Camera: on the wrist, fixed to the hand. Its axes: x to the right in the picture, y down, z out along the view.
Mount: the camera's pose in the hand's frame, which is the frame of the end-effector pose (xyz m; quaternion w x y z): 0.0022 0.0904 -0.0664 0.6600 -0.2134 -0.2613 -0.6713
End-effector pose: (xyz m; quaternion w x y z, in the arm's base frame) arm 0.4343 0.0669 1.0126 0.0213 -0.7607 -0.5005 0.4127
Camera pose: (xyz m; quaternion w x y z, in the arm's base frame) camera 0.5450 0.0489 1.0147 0.0020 0.0628 0.9346 -0.3500
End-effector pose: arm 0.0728 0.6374 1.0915 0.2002 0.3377 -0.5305 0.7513
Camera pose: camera -0.0079 0.6669 1.0194 0.5699 0.7326 -0.3361 0.1600
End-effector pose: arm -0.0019 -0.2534 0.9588 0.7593 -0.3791 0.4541 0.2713
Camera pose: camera -0.1014 -0.2567 0.9071 0.7210 -0.6461 -0.2111 -0.1347
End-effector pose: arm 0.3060 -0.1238 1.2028 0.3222 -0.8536 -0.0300 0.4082
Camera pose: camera 0.3359 -0.2295 1.1799 0.2967 -0.5053 -0.7641 0.2698
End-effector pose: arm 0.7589 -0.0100 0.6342 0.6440 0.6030 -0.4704 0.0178
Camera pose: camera 0.7456 0.0661 0.7156 0.4428 0.5810 -0.0777 -0.6785
